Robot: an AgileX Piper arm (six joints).
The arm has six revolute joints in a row. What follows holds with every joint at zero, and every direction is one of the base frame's. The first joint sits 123 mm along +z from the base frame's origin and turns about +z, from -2.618 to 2.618 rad. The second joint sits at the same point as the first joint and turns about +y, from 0 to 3.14 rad. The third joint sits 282.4 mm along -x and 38.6 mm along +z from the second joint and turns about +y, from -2.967 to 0 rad. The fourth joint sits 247.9 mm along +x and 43.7 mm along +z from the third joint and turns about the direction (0.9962, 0, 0.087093), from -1.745 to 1.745 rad. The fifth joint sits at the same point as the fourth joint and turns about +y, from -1.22 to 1.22 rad. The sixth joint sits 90.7 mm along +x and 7.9 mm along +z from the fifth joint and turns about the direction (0.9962, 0, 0.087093), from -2.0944 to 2.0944 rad. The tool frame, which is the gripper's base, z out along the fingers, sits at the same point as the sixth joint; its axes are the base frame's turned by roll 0, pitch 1.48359 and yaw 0 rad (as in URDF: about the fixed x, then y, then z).
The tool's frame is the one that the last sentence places.
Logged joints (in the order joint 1, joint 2, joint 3, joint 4, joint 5, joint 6), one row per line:
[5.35 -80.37 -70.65 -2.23 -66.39 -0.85]
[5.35 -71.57 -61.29 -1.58 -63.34 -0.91]
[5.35 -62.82 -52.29 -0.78 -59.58 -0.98]
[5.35 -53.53 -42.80 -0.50 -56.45 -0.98]
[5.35 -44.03 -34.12 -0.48 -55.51 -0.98]
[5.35 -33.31 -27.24 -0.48 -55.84 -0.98]
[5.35 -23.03 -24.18 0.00 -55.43 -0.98]
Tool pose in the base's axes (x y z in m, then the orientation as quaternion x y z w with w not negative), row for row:
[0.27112 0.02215 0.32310 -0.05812 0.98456 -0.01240 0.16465]
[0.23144 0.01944 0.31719 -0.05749 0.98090 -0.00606 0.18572]
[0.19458 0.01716 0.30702 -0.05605 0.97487 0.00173 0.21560]
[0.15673 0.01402 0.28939 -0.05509 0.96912 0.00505 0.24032]
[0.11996 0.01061 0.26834 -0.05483 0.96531 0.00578 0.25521]
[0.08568 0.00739 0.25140 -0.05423 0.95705 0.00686 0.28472]
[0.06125 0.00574 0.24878 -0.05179 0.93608 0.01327 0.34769]
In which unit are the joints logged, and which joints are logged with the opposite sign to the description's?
The joints are logged in degrees. Opposite sign: joint 2, joint 5.
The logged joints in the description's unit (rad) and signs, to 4 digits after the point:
[0.0934 1.4027 -1.2331 -0.0389 1.1587 -0.0148]
[0.0934 1.2491 -1.0697 -0.0276 1.1055 -0.0159]
[0.0934 1.0964 -0.9126 -0.0136 1.0399 -0.0171]
[0.0934 0.9343 -0.7470 -0.0087 0.9852 -0.0171]
[0.0934 0.7685 -0.5955 -0.0084 0.9688 -0.0171]
[0.0934 0.5814 -0.4754 -0.0084 0.9746 -0.0171]
[0.0934 0.4019 -0.4220 0.0000 0.9674 -0.0171]

